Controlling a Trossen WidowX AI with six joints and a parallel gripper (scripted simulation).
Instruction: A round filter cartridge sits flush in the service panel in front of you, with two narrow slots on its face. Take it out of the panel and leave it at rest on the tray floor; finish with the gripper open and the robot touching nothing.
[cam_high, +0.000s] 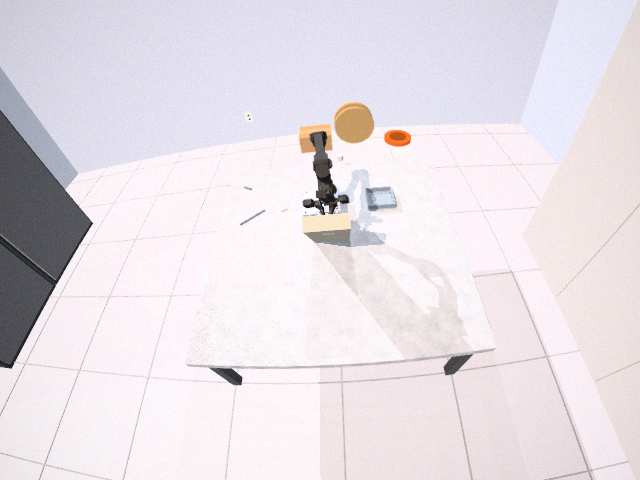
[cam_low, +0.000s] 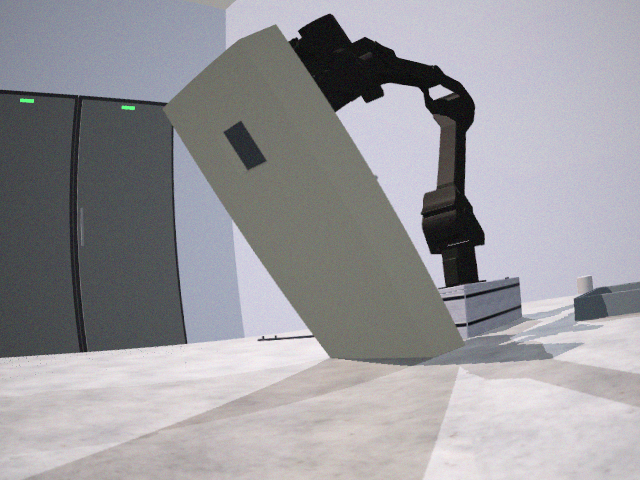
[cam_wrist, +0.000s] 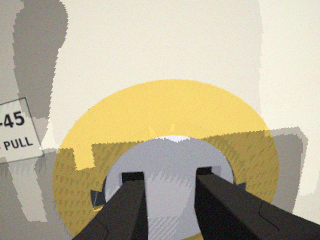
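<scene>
My gripper tip is now 390 mm past the grey tray, 320 mm to the right of it and 270 mm above it. Also, from my gripper tip: round filter cartridge 10 mm below, 10 mm ahead.
</scene>
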